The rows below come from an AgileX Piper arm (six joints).
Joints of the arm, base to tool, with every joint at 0 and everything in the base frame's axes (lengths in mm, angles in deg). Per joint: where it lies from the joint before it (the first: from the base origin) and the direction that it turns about. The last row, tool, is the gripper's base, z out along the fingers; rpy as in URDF.
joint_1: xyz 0 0 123 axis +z
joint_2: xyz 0 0 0 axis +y
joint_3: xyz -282.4 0 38.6 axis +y
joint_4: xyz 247.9 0 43.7 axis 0.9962 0 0.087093
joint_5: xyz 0 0 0 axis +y
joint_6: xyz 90.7 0 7.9 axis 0.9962 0 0.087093
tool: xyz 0 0 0 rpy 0 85 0
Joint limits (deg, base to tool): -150..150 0..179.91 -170..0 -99.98..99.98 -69.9..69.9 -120..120
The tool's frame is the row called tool.
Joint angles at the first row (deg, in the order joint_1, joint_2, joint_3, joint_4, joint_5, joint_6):
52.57 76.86 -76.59 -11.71 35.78 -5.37
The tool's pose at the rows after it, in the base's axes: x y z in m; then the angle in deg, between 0 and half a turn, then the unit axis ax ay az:
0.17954 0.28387 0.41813 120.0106 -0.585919 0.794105 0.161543
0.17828 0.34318 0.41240 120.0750 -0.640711 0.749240 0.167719
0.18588 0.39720 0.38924 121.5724 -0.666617 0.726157 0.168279
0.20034 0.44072 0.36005 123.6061 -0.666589 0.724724 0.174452
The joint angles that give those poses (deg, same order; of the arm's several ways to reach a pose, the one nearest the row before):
59.47 84.10 -86.09 -11.46 35.18 -7.94
64.08 94.41 -96.48 -11.35 35.11 -11.61
66.17 105.37 -106.35 -10.46 35.32 -13.93
66.51 116.01 -116.61 -8.55 36.45 -14.71

